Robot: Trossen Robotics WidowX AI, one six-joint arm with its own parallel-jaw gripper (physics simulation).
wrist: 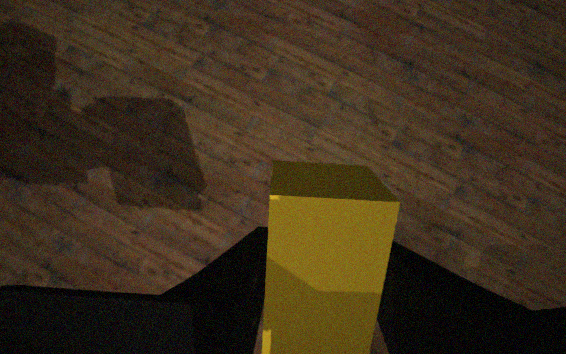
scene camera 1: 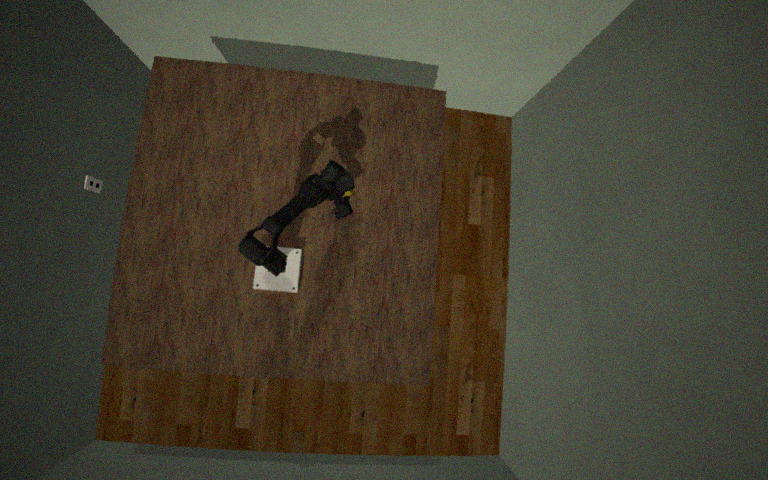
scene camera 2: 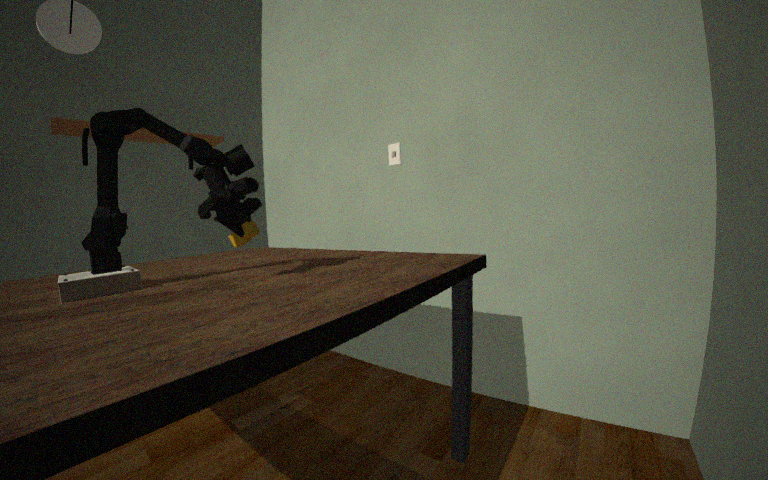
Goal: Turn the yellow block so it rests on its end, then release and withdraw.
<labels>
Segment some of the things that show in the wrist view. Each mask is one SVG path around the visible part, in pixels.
My gripper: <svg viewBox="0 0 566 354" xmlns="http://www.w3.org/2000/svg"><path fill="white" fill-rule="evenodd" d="M392 241L377 315L389 354L566 354L566 307L530 310L476 285ZM268 227L257 227L212 261L212 263L161 295L25 285L1 286L0 354L253 354L265 299Z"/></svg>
A yellow block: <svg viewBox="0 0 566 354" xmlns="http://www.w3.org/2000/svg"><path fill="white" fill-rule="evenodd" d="M273 160L269 202L262 354L369 354L400 201L368 166Z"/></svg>
</labels>
